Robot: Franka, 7 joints.
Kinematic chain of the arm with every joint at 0, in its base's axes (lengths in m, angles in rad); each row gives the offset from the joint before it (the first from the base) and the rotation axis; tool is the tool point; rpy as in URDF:
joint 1: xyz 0 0 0.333 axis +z
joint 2: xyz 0 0 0 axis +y
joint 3: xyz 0 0 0.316 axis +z
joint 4: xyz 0.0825 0 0 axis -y
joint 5: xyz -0.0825 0 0.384 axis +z
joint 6: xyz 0 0 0 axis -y
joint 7: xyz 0.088 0 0 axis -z
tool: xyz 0 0 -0.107 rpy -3.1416 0 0
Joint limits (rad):
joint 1: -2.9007..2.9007
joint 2: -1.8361..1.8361
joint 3: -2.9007..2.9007
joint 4: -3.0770..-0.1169
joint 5: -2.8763..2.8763
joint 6: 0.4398..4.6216
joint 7: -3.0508..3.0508
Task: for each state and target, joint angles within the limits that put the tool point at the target. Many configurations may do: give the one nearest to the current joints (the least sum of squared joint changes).
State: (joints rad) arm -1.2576 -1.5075 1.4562 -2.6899 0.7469 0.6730 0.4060
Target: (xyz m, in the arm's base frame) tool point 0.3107 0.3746 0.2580
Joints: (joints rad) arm -1.0887 -1.4943 1.5048 -1.9567 1.0272 0.8807 0.4060
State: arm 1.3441 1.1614 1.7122 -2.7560 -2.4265 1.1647 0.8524
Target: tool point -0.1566 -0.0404 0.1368
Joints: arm 1.5727 1.3298 1.3193 -3.0770 -1.6120 1.0589 0.8524
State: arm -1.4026 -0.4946 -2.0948 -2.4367 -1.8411 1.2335 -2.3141
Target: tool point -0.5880 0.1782 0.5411
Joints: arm -1.2163 -0.3502 -1.8903 -1.8528 -2.0341 1.3706 -2.3141
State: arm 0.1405 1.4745 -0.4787 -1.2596 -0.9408 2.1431 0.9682
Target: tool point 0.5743 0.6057 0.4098
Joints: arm 0.9017 0.9897 -0.1561 -0.7840 -0.9472 2.3381 0.9682
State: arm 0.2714 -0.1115 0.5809 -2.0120 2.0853 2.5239 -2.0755
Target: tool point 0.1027 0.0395 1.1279
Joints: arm 0.1716 -0.5733 0.0489 -1.1351 2.0739 2.4874 -2.0755
